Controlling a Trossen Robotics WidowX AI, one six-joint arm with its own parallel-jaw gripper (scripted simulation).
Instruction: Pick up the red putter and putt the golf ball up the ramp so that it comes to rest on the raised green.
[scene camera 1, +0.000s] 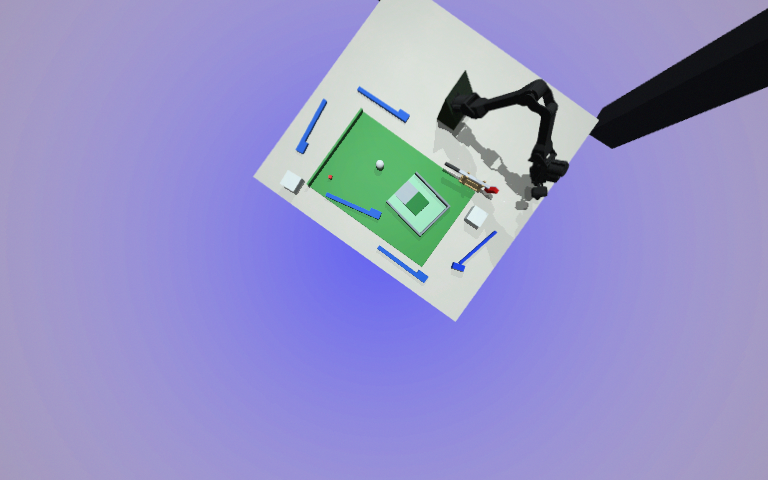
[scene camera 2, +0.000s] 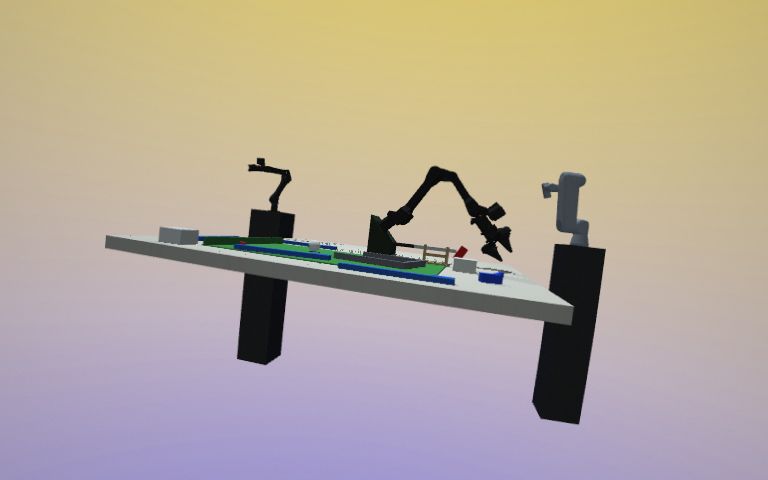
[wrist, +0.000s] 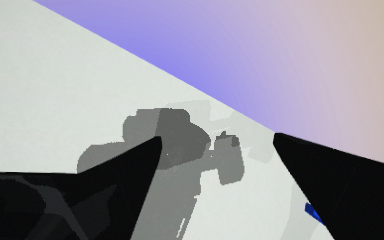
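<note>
There's a green mat that I can see here, and my gripper is open and holds nothing. You'd find my gripper in the wrist view too.
</note>
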